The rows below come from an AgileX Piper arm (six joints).
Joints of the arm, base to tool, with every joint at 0 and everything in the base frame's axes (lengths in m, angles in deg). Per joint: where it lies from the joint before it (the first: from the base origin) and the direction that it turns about. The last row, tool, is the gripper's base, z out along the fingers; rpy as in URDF.
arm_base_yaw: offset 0 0 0.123 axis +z
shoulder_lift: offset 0 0 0 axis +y
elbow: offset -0.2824 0 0.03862 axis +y
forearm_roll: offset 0.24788 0 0.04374 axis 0.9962 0 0.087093
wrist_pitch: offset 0 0 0 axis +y
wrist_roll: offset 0.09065 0 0.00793 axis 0.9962 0 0.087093
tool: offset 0 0 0 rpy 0 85.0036 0
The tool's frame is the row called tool.
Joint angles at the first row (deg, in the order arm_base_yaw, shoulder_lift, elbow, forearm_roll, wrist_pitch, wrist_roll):
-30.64, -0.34, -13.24, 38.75, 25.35, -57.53
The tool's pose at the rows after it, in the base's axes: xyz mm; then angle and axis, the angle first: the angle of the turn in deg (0 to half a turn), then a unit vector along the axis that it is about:
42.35 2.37 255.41 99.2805 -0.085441 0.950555 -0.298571
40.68 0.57 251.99 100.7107 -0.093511 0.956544 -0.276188
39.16 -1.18 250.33 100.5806 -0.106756 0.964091 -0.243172
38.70 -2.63 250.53 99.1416 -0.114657 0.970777 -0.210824
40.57 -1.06 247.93 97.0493 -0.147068 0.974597 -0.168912
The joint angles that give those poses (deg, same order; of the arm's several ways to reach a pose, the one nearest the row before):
-28.38, -0.34, -13.24, 33.91, 25.95, -56.48
-23.51, -0.34, -13.24, 24.60, 26.24, -47.37
-16.23, -0.34, -13.24, 14.33, 25.84, -36.30
-9.62, -0.34, -13.15, 5.83, 24.77, -26.20
-2.84, -0.34, -12.13, 1.55, 22.68, -20.88

